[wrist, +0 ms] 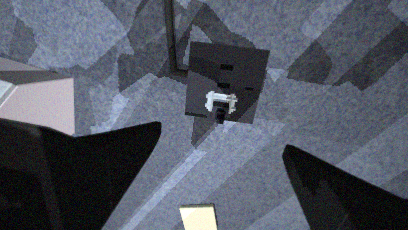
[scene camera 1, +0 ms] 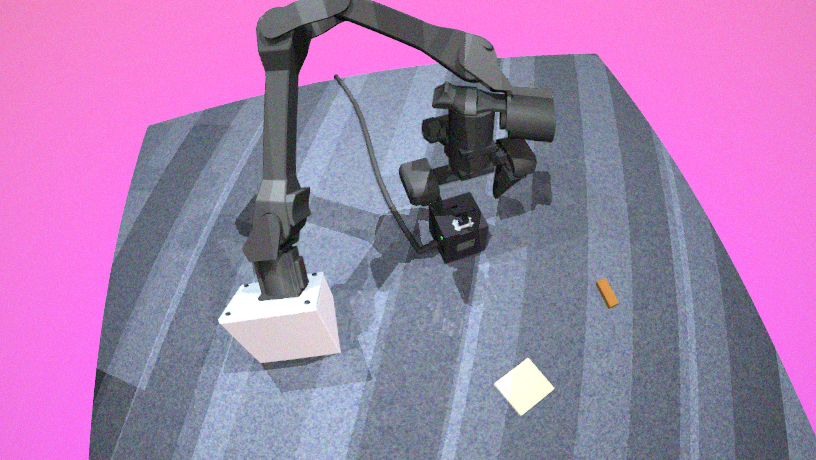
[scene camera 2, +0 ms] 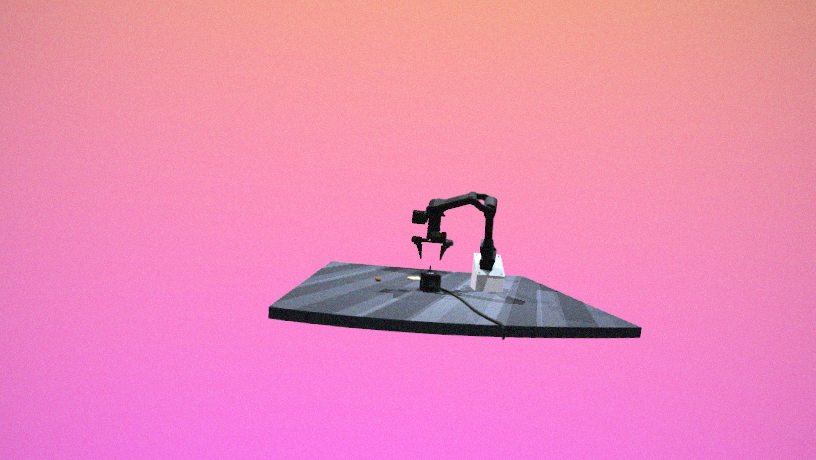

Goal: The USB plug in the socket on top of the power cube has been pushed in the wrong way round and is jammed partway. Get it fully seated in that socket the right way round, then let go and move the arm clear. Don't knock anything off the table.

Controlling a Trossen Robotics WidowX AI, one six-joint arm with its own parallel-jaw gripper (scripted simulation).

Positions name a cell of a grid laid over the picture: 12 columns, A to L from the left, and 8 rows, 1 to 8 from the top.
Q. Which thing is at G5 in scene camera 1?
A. A power cube.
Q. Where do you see a cream flat square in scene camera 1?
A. H7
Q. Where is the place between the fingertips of my gripper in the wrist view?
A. At G5
